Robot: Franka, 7 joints.
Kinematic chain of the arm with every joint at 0, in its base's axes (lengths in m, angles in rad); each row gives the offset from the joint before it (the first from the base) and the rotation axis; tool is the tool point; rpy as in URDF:
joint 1: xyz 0 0 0.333 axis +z
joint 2: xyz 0 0 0 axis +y
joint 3: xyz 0 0 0.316 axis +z
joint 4: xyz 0.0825 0 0 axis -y
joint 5: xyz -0.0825 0 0.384 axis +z
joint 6: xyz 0 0 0 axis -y
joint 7: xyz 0.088 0 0 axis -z
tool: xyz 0 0 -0.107 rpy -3.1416 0 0
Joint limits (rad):
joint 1: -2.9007..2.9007
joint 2: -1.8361..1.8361
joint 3: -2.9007..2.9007
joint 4: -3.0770..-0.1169
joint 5: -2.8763..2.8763
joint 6: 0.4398..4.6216
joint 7: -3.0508..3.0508
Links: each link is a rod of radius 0.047 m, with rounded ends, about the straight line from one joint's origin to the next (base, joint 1, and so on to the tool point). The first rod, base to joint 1, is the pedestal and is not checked.
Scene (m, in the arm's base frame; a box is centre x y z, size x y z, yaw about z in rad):
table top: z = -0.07
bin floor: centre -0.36 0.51 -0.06 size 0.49 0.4 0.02 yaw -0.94
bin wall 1: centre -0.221 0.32 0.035 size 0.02 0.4 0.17 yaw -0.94
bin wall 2: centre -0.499 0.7 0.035 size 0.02 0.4 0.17 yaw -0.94
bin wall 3: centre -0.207 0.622 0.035 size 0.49 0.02 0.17 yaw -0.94
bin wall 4: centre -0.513 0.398 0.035 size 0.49 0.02 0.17 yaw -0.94
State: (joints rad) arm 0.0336 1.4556 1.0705 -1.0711 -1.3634 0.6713 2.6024
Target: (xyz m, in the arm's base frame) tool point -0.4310 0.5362 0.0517
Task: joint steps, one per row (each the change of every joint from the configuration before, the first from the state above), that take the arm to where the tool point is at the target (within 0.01 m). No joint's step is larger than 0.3 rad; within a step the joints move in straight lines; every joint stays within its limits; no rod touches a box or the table.
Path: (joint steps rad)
1: 0.2781 0.0051 0.1155 -0.0581 -0.0008 0.1179 0.0000
2: 0.2781 0.0051 0.1155 -0.0582 -0.0007 0.1178 0.0000
3: 0.2782 0.0051 0.1154 -0.0581 -0.0008 0.1179 0.0000
4: 0.2781 0.0051 0.1155 -0.0582 -0.0007 0.1179 0.0000
5: 0.2781 0.0051 0.1155 -0.0581 -0.0008 0.1178 0.0000
6: 0.1224 0.2478 -0.2435 0.2047 -0.1045 0.1539 0.0000

